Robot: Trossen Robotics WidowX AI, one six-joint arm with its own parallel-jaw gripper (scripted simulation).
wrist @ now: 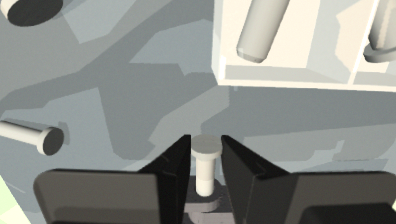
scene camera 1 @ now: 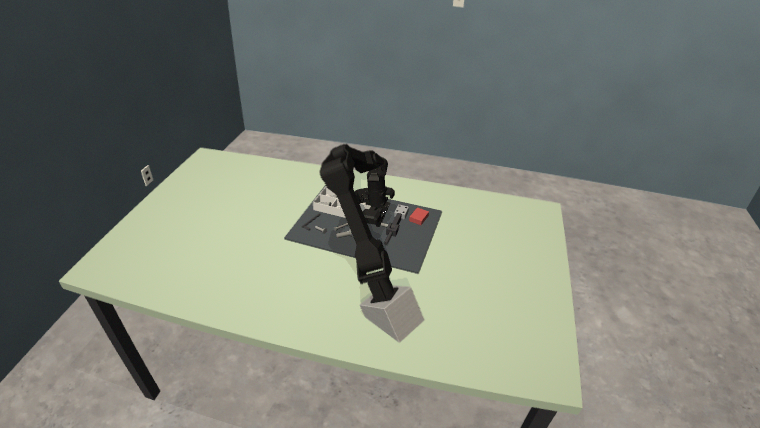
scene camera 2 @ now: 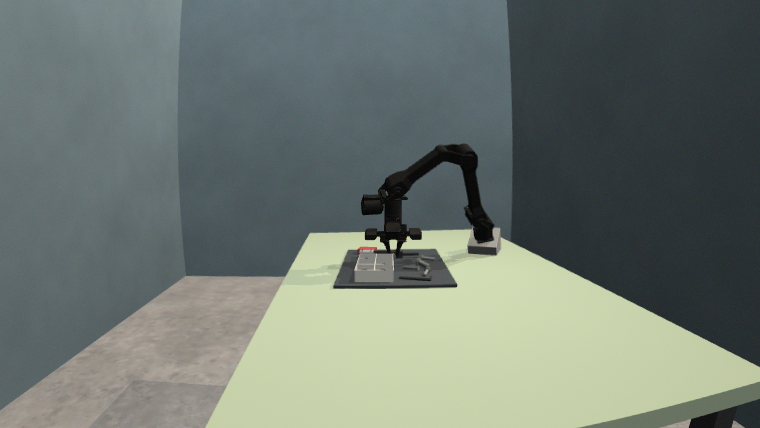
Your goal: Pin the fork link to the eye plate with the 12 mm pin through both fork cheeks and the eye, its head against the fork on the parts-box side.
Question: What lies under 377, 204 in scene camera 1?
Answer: My gripper.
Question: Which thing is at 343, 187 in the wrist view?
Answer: My gripper.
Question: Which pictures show my gripper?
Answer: The wrist view, scene camera 1 and scene camera 2: all of them.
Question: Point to a white parts box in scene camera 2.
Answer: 373, 273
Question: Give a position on a white parts box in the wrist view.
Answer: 309, 51
